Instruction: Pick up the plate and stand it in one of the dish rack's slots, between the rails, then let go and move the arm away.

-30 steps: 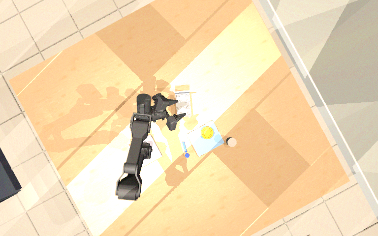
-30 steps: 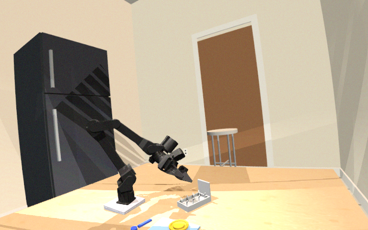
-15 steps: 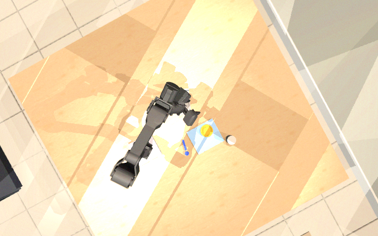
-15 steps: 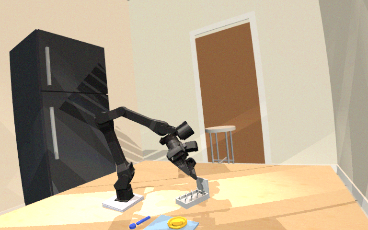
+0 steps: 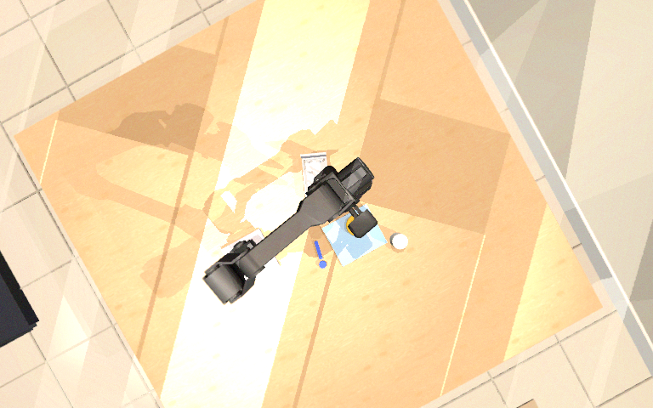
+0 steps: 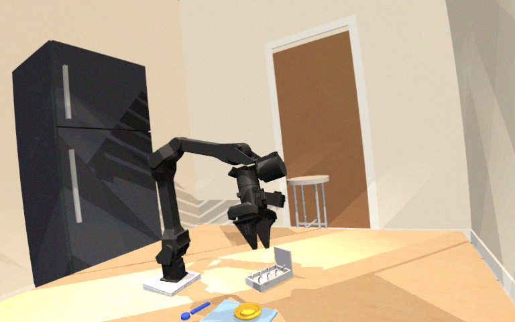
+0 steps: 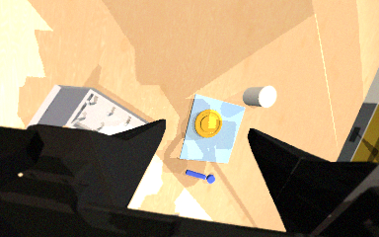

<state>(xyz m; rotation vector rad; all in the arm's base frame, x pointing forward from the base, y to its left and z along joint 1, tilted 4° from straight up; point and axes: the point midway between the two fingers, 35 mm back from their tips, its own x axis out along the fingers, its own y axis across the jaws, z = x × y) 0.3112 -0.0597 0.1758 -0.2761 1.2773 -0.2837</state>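
My gripper tip is 130 mm above the plate, 60 mm to the left of it and 30 mm past it. The rest, counted from my gripper tip: light blue mat 140 mm below, 80 mm to the right, 50 mm behind; then dish rack 130 mm to the left, 120 mm below, 30 mm behind.
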